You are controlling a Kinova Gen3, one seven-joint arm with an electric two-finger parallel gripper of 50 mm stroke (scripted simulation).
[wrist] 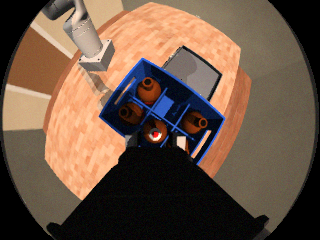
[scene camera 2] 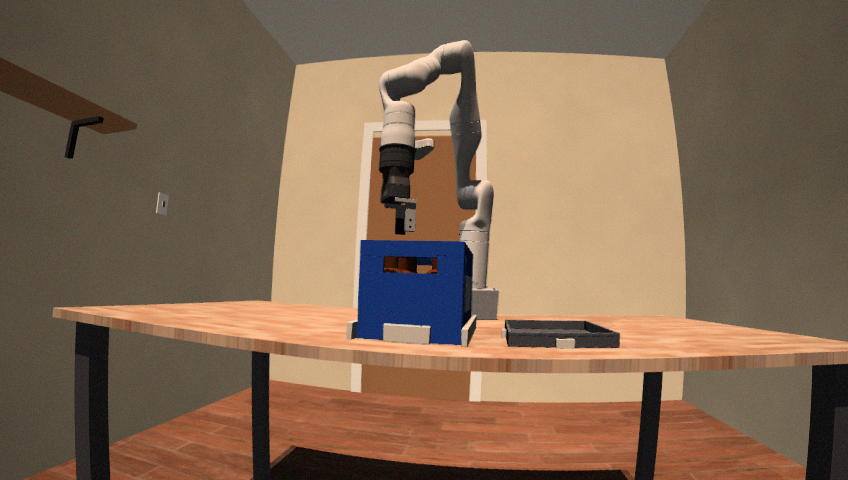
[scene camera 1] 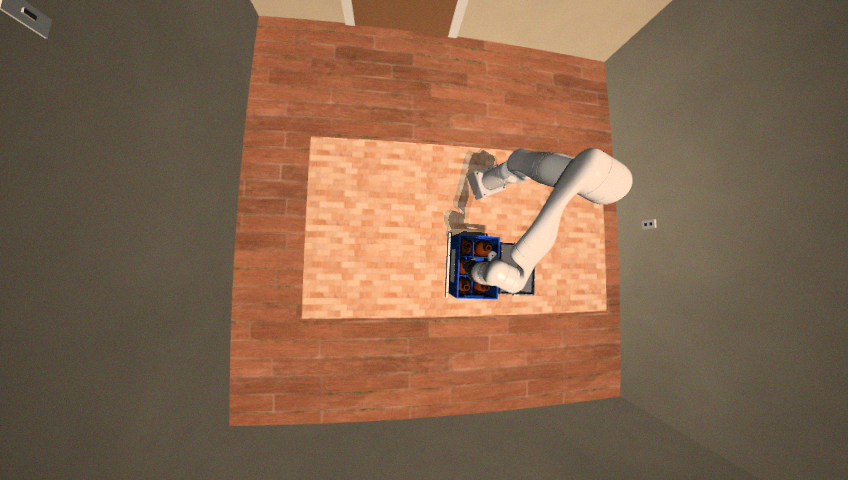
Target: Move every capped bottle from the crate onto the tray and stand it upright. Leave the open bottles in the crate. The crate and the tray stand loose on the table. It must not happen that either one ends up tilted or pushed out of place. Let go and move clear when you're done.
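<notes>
My gripper visible, wrist view included. Blue crate and tray visible too.
</notes>
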